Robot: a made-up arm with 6 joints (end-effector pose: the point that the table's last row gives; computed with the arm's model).
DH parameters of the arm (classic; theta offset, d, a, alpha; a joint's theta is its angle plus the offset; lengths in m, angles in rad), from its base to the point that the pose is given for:
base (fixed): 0.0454 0 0.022 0
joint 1: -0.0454 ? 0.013 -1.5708
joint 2: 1.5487 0 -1.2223 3.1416
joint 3: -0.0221 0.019 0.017 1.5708
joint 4: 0 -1.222 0.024 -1.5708
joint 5: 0 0.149 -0.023 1.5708
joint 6: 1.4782 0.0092 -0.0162 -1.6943
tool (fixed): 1.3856 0.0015 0 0
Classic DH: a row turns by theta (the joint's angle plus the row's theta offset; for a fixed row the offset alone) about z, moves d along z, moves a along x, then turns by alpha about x.
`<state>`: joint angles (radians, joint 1 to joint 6).
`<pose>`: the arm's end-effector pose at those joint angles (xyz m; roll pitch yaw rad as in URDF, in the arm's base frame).
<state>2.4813 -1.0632 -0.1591 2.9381 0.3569 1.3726</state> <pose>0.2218 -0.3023 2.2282 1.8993 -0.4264 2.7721</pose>
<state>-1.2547 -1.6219 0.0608 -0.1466 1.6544 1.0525</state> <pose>-0.5167 1.1622 1.8101 2.2364 0.2680 2.2512</pose>
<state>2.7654 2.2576 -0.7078 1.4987 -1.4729 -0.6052</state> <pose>0.2602 -0.0495 -0.4045 2.4307 -0.0283 1.3064</pose>
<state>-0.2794 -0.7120 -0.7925 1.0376 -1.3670 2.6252</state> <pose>0.4062 -0.2257 1.6106 2.3332 0.6006 -1.4073</pose>
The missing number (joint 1, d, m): 0.687
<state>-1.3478 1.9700 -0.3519 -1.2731 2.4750 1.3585</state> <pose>0.0390 -0.1942 -0.5460 -2.0865 -0.6892 -2.0906</pose>
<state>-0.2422 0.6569 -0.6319 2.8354 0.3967 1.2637</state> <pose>1.1328 -0.1603 0.5209 -2.0005 1.2034 1.7854</pose>
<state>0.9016 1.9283 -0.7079 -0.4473 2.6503 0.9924</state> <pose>0.1474 -0.0447 -0.2111 -1.2783 -0.1976 0.5240</pose>
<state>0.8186 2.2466 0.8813 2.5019 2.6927 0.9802</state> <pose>0.8786 1.0169 -1.2362 -0.7922 -1.0247 3.1234</pose>
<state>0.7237 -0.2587 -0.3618 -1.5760 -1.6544 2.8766</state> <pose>0.6884 0.5875 1.5543 -1.1089 -0.1250 2.1842</pose>
